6 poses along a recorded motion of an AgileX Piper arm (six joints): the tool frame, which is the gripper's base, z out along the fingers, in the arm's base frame.
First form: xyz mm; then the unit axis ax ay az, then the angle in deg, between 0 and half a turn.
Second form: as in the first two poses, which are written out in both.
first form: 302 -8 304 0.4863 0.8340 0.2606 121.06
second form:
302 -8 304
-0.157 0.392 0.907
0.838 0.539 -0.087
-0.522 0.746 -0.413

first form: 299 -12 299 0.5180 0.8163 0.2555 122.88
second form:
299 -12 299
-0.129 0.438 0.890
0.867 0.485 -0.113
-0.481 0.757 -0.442

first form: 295 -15 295 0.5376 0.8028 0.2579 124.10
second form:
295 -15 295
-0.110 0.460 0.881
0.887 0.445 -0.122
-0.448 0.768 -0.457

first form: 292 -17 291 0.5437 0.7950 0.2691 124.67
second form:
292 -17 291
-0.105 0.457 0.883
0.899 0.423 -0.112
-0.424 0.783 -0.455

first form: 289 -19 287 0.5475 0.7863 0.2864 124.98
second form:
289 -19 287
-0.102 0.443 0.891
0.912 0.399 -0.094
-0.398 0.803 -0.444

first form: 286 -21 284 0.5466 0.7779 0.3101 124.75
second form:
286 -21 284
-0.101 0.413 0.905
0.922 0.380 -0.070
-0.373 0.828 -0.419

